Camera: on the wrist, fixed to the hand. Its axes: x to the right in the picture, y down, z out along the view.
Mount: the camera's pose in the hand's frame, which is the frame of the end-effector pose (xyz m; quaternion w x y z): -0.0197 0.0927 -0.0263 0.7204 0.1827 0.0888 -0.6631
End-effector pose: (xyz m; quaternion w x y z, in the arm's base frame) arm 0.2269 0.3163 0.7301 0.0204 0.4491 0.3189 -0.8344
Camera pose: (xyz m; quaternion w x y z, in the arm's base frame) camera 0.2877 0.2520 0.6871 0.6490 -0.1899 -0.3769 0.6330
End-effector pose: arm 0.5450 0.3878 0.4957 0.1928 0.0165 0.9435 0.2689
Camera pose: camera 0.5467 0.4512 0.5709 0.2304 -0.6024 0.7569 -0.1050
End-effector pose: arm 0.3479 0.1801 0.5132 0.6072 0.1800 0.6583 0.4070
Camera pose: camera 0.3031 0.2133 0.5942 0.6160 -0.2320 0.7219 -0.2137
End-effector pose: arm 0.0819 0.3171 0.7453 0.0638 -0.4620 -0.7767 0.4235
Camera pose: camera 0.1674 0.3375 0.7013 0.4801 0.1562 -0.7828 0.3636
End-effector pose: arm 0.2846 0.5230 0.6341 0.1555 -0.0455 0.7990 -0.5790
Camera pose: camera 0.3053 0.5821 0.5583 0.3346 0.4828 -0.4535 0.6703
